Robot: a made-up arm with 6 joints.
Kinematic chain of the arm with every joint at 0, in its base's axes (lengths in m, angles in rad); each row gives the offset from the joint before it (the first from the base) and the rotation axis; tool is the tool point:
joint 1: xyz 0 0 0.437 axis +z
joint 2: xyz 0 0 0 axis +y
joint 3: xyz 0 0 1.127 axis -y
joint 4: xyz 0 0 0 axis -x
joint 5: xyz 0.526 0 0 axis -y
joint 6: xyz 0 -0.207 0 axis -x
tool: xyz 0 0 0
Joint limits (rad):
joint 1: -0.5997..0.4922
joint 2: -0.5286..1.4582
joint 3: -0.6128..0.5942
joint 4: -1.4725..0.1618
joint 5: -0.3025..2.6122
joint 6: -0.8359..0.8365
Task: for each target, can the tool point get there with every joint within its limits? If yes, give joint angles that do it. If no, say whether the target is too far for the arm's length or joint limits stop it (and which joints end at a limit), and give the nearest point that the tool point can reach.
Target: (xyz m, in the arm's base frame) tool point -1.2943 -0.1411 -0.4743
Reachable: no: joint limits stop it (at a limit: joint 1, joint 2, joint 3) | nearest point 0.5271 -0.4935 0.1862 | short by 1.969 m
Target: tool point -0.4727 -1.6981 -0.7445
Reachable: no: too far | nearest point 0.6389 -0.6876 0.0790 | short by 1.713 m
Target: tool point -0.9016 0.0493 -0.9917
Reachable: no: joint limits stop it (at a limit: joint 1, joint 2, joint 3) | nearest point 0.5295 -0.4763 0.1904 | short by 1.929 m
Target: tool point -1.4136 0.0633 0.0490
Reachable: no: joint limits stop it (at a limit: joint 1, joint 2, joint 3) | nearest point -0.1038 -0.0462 1.1836 | short by 1.736 m
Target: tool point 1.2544 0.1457 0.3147
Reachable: yes | joints 0.2802 1.2350 0.0036 0.0339 1.3924 0.3439
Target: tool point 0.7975 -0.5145 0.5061
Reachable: yes | joints -0.3625 1.0117 -0.4982 -0.2911 1.9996 0.5891
